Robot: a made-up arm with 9 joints.
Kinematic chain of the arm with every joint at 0, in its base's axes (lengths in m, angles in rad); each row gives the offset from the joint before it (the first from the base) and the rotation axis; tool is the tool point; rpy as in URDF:
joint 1: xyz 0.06 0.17 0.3 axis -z
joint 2: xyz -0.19 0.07 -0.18 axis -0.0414 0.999 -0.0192
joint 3: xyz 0.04 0.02 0 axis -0.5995 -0.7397 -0.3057
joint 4: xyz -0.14 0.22 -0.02 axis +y
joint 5: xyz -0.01 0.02 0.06 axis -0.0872 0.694 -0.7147
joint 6: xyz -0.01 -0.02 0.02 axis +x
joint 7: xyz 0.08 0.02 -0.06 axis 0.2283 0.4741 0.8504
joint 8: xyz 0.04 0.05 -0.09 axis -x
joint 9: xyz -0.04 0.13 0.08 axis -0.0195 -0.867 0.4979
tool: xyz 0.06 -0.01 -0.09 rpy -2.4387 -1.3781 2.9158
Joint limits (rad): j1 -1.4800..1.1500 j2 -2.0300..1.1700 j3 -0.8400..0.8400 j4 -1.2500..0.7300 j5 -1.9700..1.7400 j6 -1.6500..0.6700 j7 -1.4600..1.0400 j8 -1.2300..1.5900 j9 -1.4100..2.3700
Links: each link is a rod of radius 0.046 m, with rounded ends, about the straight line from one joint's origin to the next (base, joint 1, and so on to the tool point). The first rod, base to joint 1, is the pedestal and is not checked.
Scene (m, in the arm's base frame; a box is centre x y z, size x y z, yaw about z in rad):
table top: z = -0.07
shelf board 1: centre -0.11 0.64 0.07 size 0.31 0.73 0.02 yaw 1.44
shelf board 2: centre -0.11 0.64 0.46 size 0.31 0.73 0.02 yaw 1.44
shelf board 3: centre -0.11 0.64 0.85 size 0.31 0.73 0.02 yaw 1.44
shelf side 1: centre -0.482 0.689 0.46 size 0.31 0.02 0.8 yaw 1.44
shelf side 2: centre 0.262 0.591 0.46 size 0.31 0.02 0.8 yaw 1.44
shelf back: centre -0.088 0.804 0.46 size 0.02 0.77 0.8 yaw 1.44
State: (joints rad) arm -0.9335 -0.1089 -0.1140 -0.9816 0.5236 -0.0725 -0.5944 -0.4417 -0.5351
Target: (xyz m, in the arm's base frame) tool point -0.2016 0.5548 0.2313
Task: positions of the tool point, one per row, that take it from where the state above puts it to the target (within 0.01 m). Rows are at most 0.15 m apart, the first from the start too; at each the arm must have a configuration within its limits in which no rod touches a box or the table.
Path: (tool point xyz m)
1: -0.2974 0.3853 0.1918
2: -0.2596 0.4742 0.2120
3: -0.2016 0.5548 0.2313

